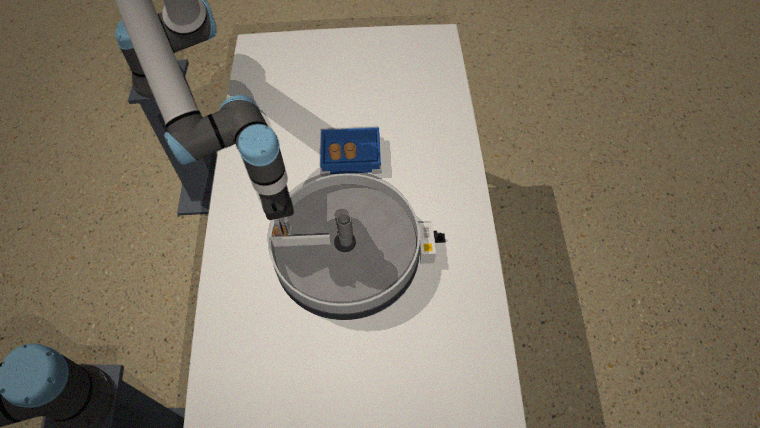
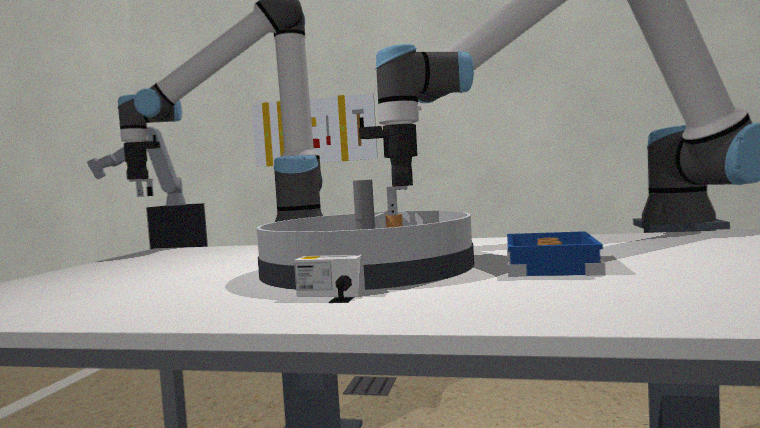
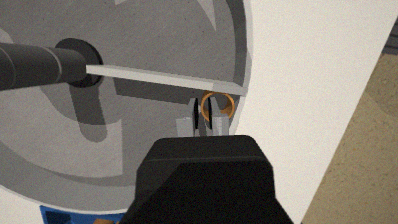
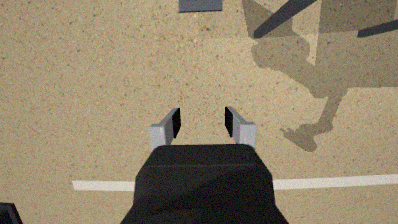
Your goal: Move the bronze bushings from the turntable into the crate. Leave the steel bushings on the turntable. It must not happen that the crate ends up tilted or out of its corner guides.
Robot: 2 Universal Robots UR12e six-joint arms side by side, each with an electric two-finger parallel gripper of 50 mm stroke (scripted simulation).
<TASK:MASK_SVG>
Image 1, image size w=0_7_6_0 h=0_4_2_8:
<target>blue crate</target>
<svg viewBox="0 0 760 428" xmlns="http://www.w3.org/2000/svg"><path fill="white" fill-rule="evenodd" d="M379 127L322 130L320 168L322 168L322 171L330 171L330 174L372 173L372 169L380 169ZM333 143L337 143L341 147L342 156L338 160L331 159L329 155L329 146ZM348 142L352 142L356 146L356 157L353 159L347 159L344 154L344 145Z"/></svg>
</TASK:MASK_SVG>
